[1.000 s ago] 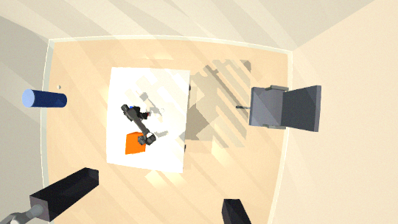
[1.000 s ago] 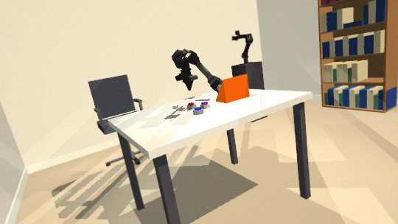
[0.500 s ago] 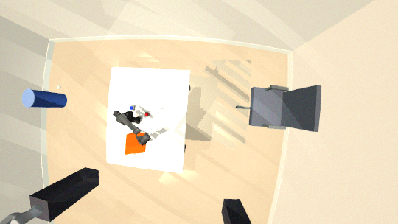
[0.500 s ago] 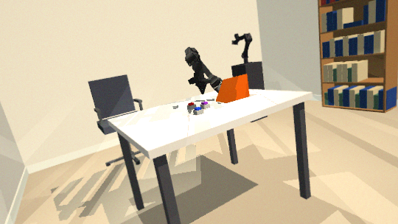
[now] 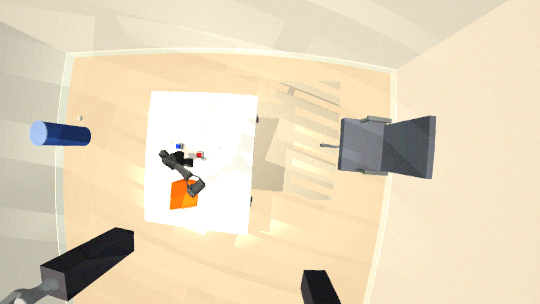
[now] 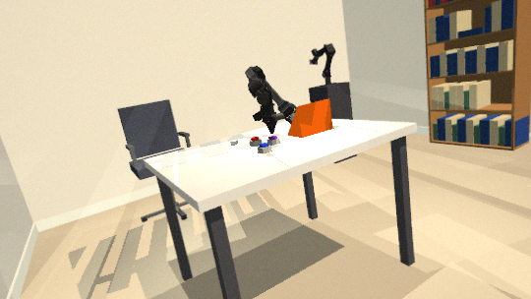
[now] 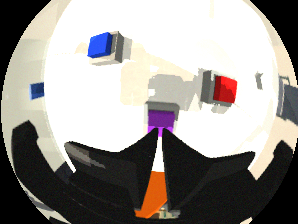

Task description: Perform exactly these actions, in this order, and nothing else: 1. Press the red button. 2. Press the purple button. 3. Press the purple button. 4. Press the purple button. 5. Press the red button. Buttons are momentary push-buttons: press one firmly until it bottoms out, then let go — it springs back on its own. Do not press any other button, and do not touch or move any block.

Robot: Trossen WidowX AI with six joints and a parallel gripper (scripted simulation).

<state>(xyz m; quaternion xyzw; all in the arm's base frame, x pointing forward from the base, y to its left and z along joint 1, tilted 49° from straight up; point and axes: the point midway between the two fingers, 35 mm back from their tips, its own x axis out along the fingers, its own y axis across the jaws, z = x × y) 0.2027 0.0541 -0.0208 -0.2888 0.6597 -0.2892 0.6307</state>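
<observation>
The purple button is 2 cm below my gripper tip. The rest, counted from my gripper tip: red button (9 cm to the right, 6 cm ahead, 2 cm below); then small grey object (24 cm to the right, 11 cm ahead, 4 cm below); then blue button (10 cm ahead, 9 cm to the left, 2 cm below).
</observation>
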